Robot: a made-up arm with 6 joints. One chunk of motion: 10 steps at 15 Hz.
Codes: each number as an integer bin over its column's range. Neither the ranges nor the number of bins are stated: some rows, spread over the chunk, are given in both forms.
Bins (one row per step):
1: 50 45 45 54 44 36
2: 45 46 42 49 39 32
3: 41 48 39 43 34 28
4: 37 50 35 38 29 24
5: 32 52 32 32 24 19
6: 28 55 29 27 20 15
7: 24 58 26 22 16 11
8: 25 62 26 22 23 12
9: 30 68 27 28 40 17
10: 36 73 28 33 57 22
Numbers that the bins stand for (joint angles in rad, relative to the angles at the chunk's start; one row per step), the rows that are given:
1: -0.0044 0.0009 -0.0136 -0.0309 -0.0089 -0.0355
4: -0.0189 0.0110 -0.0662 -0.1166 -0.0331 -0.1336
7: -0.0333 0.0272 -0.1134 -0.2022 -0.0541 -0.2400
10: -0.0200 0.0575 -0.1029 -0.1433 0.0121 -0.1500
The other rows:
2: -0.0100 0.0029 -0.0294 -0.0577 -0.0170 -0.0682
3: -0.0144 0.0070 -0.0452 -0.0898 -0.0251 -0.1009
5: -0.0244 0.0151 -0.0819 -0.1487 -0.0412 -0.1745
6: -0.0289 0.0211 -0.0977 -0.1755 -0.0477 -0.2073
8: -0.0322 0.0353 -0.1134 -0.2022 -0.0428 -0.2318
9: -0.0267 0.0474 -0.1082 -0.1701 -0.0154 -0.1909

